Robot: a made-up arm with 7 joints. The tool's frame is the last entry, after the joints.
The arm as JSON. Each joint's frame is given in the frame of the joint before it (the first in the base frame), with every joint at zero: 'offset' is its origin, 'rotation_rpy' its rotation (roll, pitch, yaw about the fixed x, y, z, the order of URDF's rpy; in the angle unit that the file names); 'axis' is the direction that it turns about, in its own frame. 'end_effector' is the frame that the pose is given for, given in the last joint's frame.
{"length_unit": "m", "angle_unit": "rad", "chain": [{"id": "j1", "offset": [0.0, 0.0, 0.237], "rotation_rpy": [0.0, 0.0, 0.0], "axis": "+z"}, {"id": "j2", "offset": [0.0, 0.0, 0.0], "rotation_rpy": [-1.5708, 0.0, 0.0], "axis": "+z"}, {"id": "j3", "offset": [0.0, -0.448, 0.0], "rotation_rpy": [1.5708, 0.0, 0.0], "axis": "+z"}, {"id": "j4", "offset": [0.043, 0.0, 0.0], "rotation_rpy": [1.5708, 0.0, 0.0], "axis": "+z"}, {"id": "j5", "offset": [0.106, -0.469, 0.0], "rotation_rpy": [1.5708, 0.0, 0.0], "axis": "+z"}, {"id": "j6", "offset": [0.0, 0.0, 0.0], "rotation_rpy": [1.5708, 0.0, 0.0], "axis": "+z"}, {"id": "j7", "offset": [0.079, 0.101, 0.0], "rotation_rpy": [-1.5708, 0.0, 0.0], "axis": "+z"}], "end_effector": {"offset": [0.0, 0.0, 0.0], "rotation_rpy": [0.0, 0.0, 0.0]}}
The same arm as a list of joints. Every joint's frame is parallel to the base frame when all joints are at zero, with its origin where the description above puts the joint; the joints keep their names.
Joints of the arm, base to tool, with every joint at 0 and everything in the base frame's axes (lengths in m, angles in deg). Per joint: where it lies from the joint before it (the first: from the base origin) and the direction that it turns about. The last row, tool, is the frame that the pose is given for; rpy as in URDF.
j1: axis 0 0 1 origin 0.0000 0.0000 0.2370
j2: axis 0 1 0 origin 0.0000 0.0000 0.0000
j3: axis 0 0 1 origin 0.0000 0.0000 0.4480
j4: axis 0 -1 0 origin 0.0430 0.0000 0.0000
j5: axis 0 0 -1 origin 0.1060 0.0000 -0.4690
j6: axis 0 1 0 origin 0.0000 0.0000 0.0000
j7: axis 0 0 -1 origin 0.0790 0.0000 -0.1010
tool: origin 0.0000 0.0000 0.0000 rpy -180.00 0.00 0.00

